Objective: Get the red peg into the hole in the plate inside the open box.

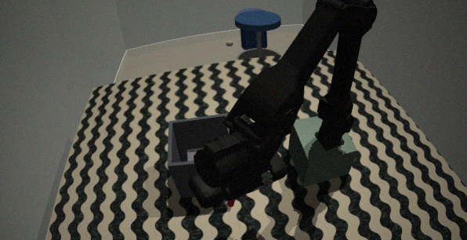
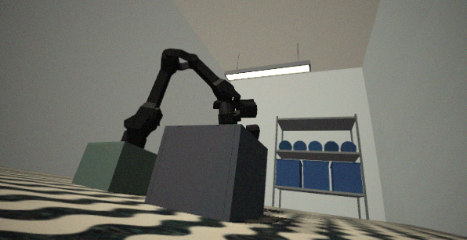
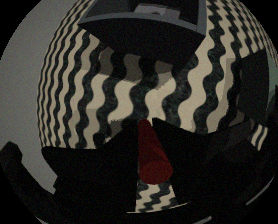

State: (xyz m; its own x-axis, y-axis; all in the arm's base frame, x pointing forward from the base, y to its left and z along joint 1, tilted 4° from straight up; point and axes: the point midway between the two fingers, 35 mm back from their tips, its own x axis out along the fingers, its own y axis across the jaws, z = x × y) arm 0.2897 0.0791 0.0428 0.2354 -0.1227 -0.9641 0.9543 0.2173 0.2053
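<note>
Now: gripper tip 10 mm short of the plate, 180 mm to the left of it and 80 mm above it. Also, from my gripper tip: red peg 10 mm behind, 10 mm to the left, 20 mm above.
</note>
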